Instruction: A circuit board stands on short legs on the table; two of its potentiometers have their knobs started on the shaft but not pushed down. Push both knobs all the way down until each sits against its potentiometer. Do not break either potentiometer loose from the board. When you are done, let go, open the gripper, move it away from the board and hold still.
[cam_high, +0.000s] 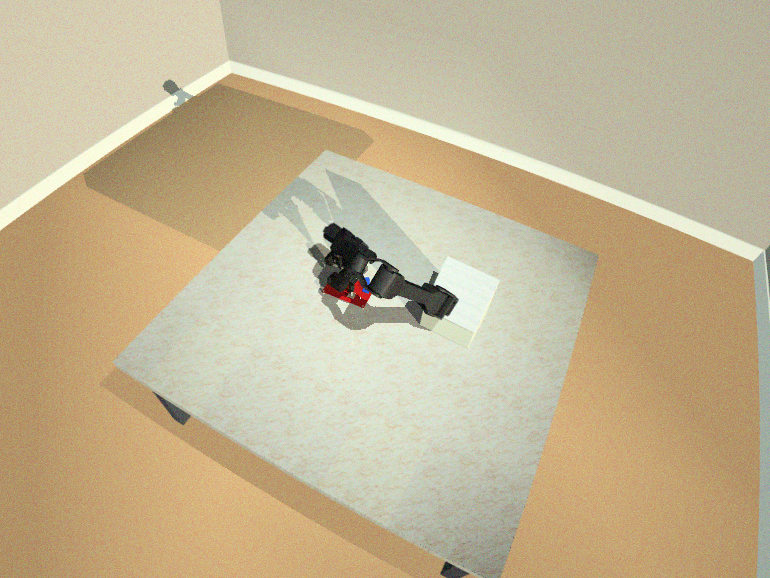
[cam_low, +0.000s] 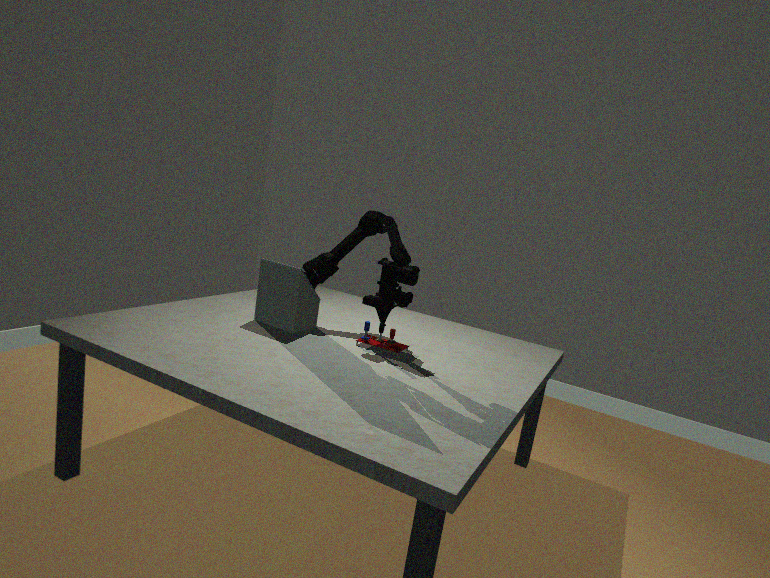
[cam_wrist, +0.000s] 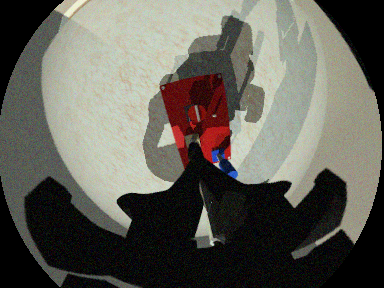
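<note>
The red knob is 5 cm ahead of my gripper tip and 2 cm below it.
</note>
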